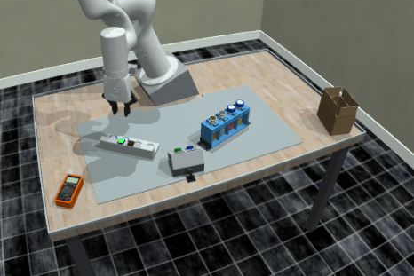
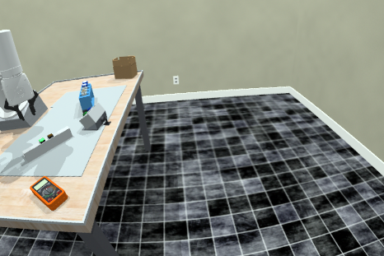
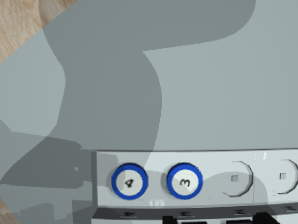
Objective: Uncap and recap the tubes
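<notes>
The blue-and-white cap is 160 mm below my hand, 40 mm to the right of it and 30 mm behind it. Round my hand: green key (170 mm to the left, 170 mm ahead, 100 mm below); then blue key (210 mm to the left, 170 mm ahead, 100 mm below); then key housing (190 mm to the left, 190 mm ahead, 120 mm below).
</notes>
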